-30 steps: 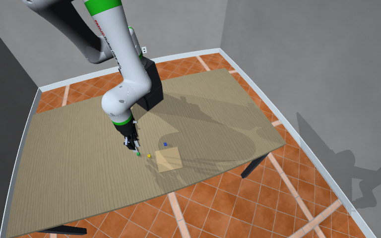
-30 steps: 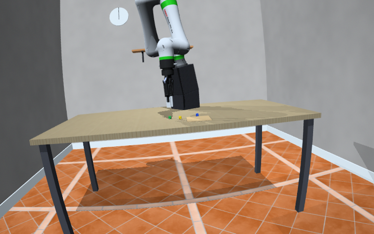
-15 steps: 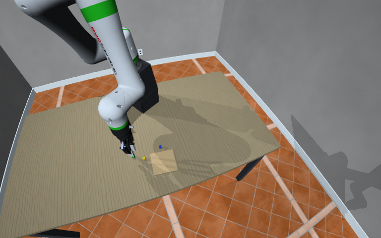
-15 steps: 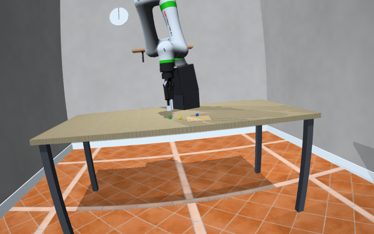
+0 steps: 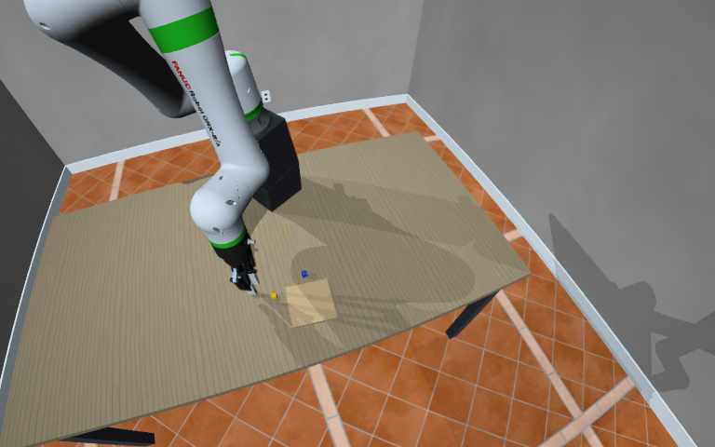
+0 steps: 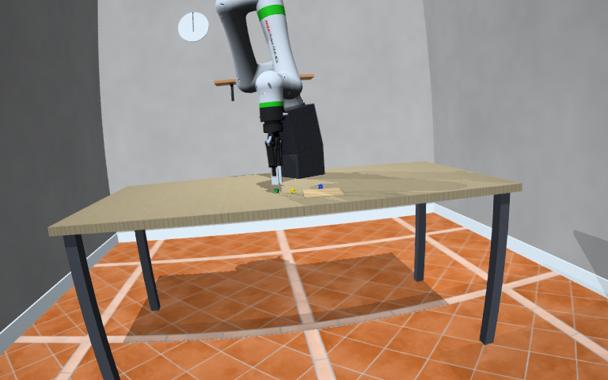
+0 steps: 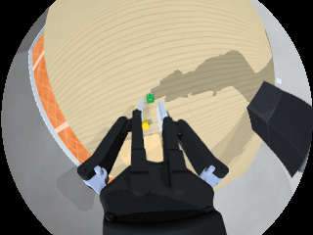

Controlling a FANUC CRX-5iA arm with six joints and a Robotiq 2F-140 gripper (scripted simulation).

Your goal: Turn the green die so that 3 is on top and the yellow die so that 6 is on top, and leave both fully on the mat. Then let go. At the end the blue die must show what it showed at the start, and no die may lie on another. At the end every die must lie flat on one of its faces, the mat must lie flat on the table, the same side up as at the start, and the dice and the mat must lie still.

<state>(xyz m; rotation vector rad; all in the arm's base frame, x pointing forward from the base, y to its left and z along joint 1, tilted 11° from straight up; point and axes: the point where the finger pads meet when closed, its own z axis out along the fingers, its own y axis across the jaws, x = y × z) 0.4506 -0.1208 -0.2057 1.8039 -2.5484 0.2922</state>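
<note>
The green die is 60 mm below my hand and 10 mm to the right of it. Also, from my hand: tan mat 160 mm to the left, 70 mm below, 70 mm ahead; blue die 170 mm to the left, 60 mm below, 30 mm behind; yellow die 60 mm to the left, 60 mm below, 30 mm ahead.
</note>
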